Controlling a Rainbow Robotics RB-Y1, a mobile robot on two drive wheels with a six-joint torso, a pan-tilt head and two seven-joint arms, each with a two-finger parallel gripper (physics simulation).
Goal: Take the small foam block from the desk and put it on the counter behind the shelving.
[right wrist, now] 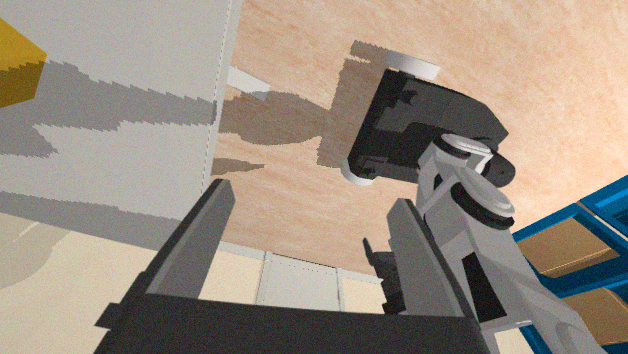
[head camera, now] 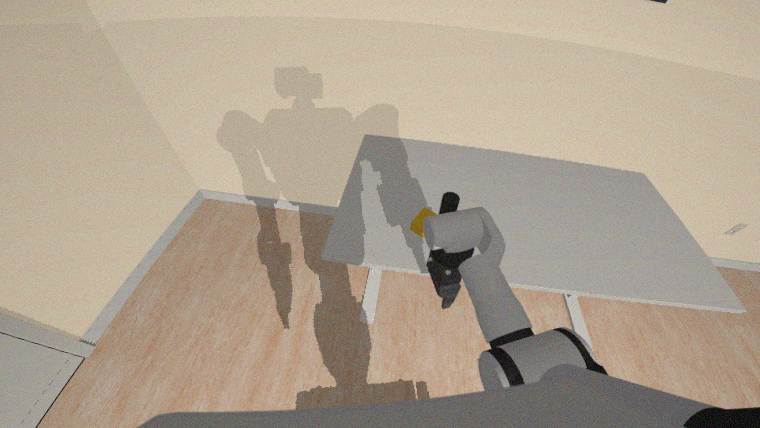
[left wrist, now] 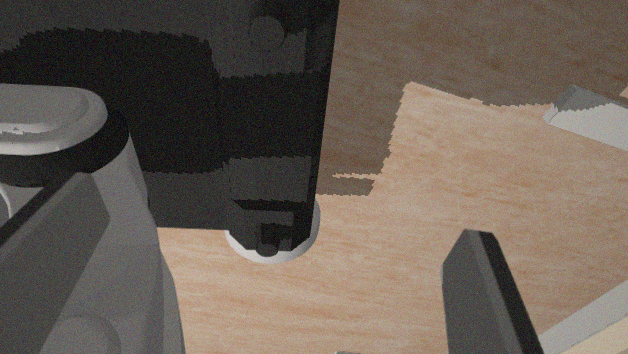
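Pixels of known places: left gripper, fingertip midpoint: (right wrist: 377, 239) (left wrist: 275, 222); right gripper, fingertip midpoint: (right wrist: 313, 198) (head camera: 438, 288); robot's base, link origin: (right wrist: 374, 119).
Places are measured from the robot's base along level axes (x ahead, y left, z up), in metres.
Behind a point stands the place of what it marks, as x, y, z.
Observation:
The small foam block (head camera: 421, 221) @(0.635, -0.211, 0.765) (right wrist: 19, 65) @(0.601, -0.213, 0.738) is yellow and sits on the grey desk (head camera: 574, 228) @(0.596, -0.841, 0.721) (right wrist: 125, 45) @(0.525, -0.239, 0.721). In the head view the right wrist hides part of the block; in the right wrist view it is cut by the left picture edge. My right gripper (head camera: 449, 301) (right wrist: 313, 198) @(0.363, -0.199, 0.811) is open and empty. In the head view its fingers appear below the block, past the desk's near edge, and do not touch the block. My left gripper (left wrist: 275, 222) @(0.024, 0.238, 0.542) is open and empty, with the robot's base and the floor seen beyond its fingers. The counter does not show.
Blue shelving (right wrist: 570, 286) @(-2.210, 0.813, 0.406) with brown boxes (right wrist: 567, 247) @(-1.842, 0.477, 0.252) stands at the lower right of the right wrist view. The robot's dark base (left wrist: 190, 115) @(-0.113, 0.023, 0.169) (right wrist: 440, 100) @(-0.147, -0.188, 0.169) stands on the wood floor (head camera: 175, 297) @(0.738, 1.157, 0.001). Desk legs (head camera: 371, 297) (head camera: 577, 319) stand below the desk top. Walls rise behind the desk.

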